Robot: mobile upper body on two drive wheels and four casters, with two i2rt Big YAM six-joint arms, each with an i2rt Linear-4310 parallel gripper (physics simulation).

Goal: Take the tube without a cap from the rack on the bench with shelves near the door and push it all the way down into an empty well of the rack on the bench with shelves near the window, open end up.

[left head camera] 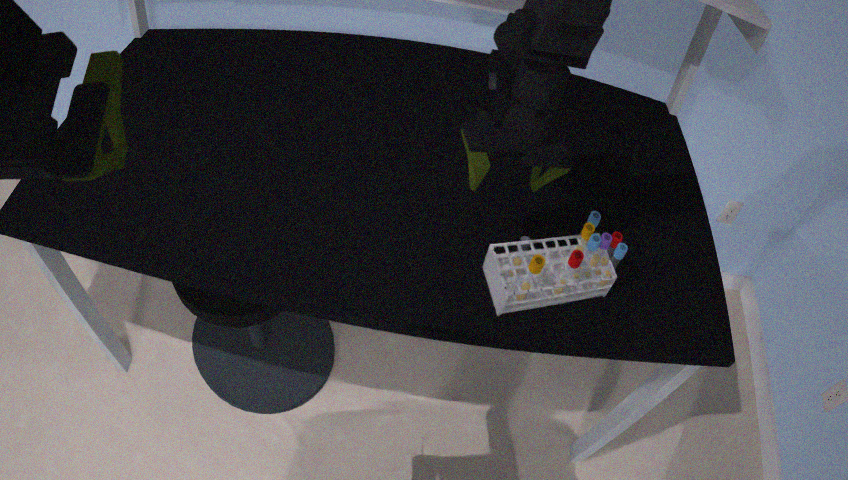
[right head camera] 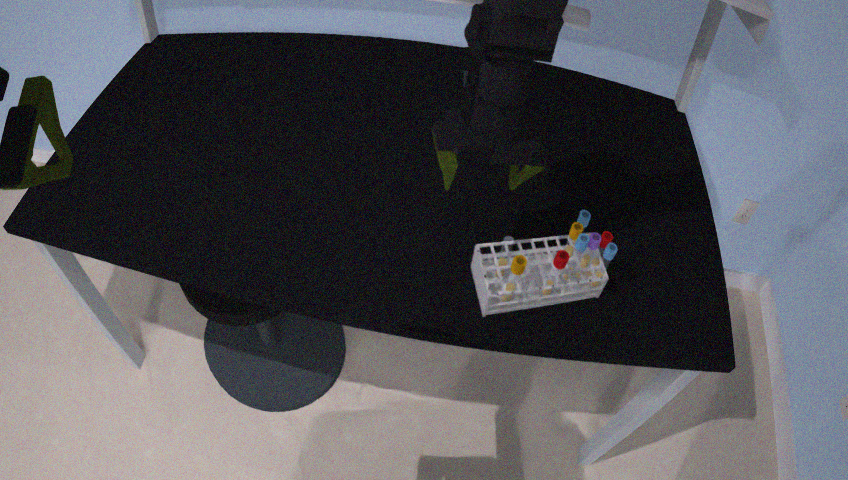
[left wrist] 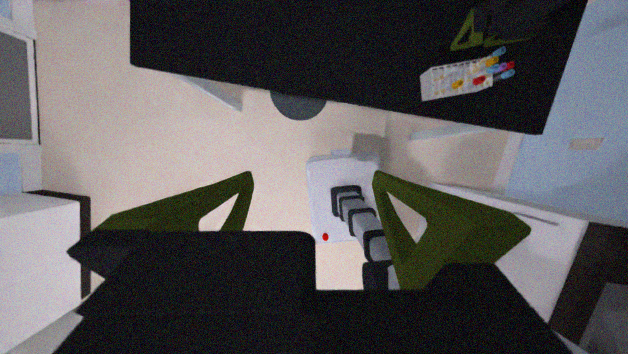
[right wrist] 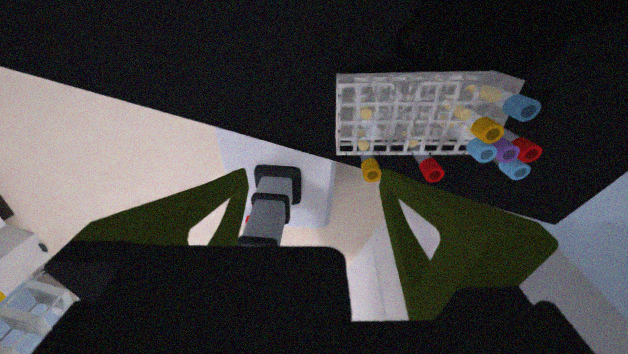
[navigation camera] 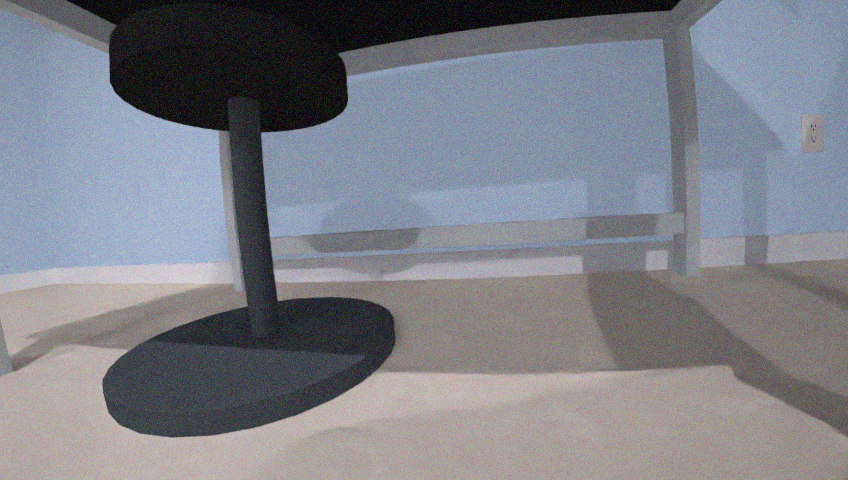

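A clear white rack (left head camera: 492,279) (right head camera: 478,279) (left wrist: 426,87) stands on the black bench at the right. It holds several capped tubes, with yellow, red, blue and purple caps. A faint grey tube top without a coloured cap (left head camera: 524,239) (right head camera: 508,240) shows at the rack's back row, near its left end; it cannot be made out in the right wrist view. My right gripper (left head camera: 504,189) (right head camera: 479,189) (right wrist: 313,177) is open and empty, above the bench and behind the rack in the head views. My left gripper (left wrist: 313,177) is open and empty, far left of the rack.
The black bench (left head camera: 297,148) (right head camera: 297,148) has shelf posts (left head camera: 693,65) at its back. A round stool (left head camera: 264,380) (navigation camera: 246,380) stands at its front, partly underneath. A blue wall (left head camera: 803,148) is at the right. White cabinets (left wrist: 40,235) show in the left wrist view.
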